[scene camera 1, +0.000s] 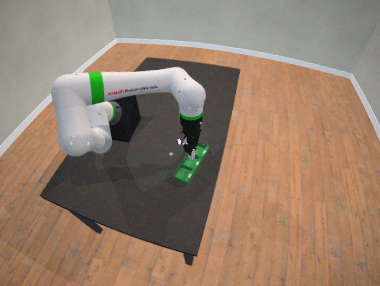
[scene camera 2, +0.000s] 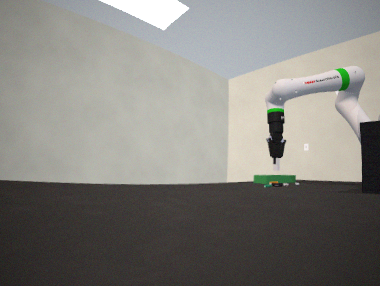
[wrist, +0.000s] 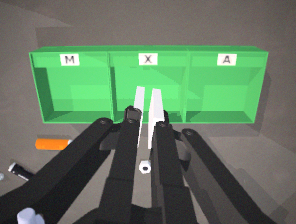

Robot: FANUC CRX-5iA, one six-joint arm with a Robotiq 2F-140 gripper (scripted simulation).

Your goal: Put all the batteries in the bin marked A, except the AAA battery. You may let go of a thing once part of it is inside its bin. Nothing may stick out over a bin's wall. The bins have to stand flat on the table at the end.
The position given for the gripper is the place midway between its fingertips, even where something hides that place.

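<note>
There's a green bin (wrist: 224, 85) that you'd see here, and along with it the gripper (wrist: 146, 100).
</note>
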